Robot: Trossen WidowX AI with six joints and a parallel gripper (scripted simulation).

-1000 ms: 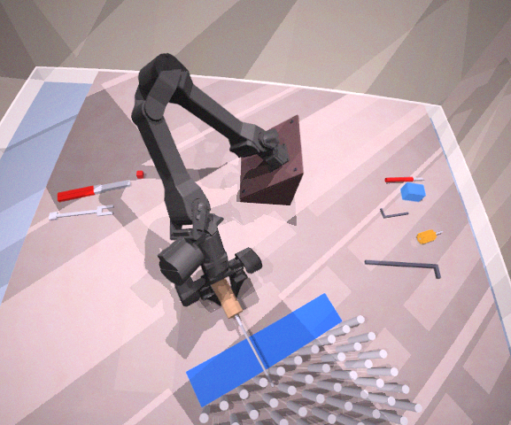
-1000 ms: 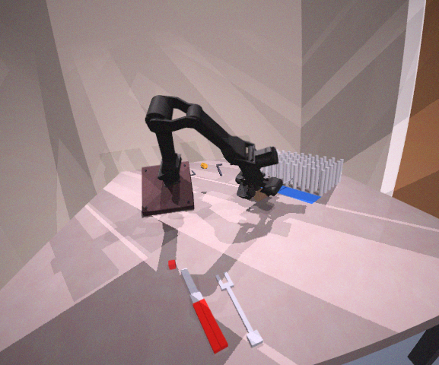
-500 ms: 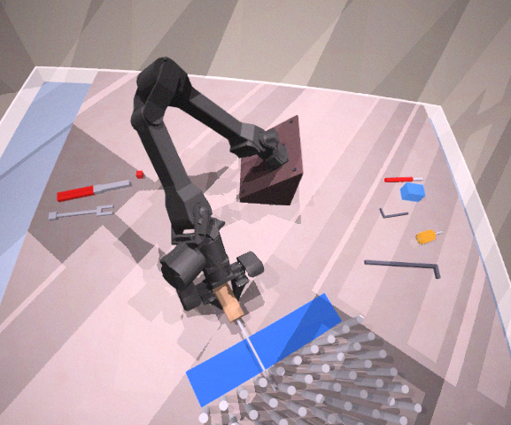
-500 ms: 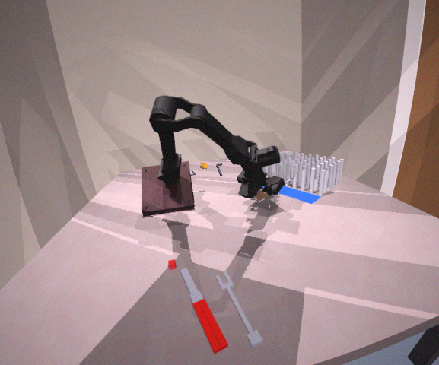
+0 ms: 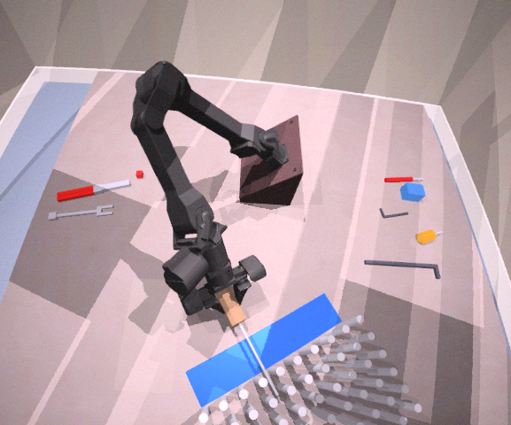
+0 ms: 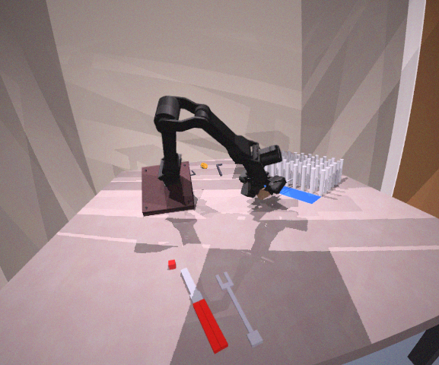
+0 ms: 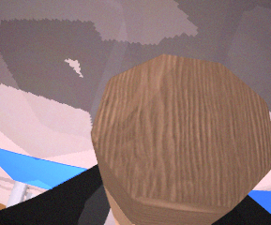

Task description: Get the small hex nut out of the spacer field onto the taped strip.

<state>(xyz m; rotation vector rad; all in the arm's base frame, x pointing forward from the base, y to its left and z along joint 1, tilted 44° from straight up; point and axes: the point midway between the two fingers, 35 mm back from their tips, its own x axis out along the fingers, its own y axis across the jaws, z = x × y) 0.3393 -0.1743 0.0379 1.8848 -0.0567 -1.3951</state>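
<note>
The blue taped strip is 9 cm ahead of my gripper tip, 8 cm to the left of it and 3 cm below it. From my gripper tip the other things lie so: white fork tool 28 cm behind, 39 cm to the right, 2 cm below; short hex key 24 cm behind, 49 cm to the left, 2 cm below; red cube 40 cm behind, 24 cm to the right, 2 cm below.
</note>
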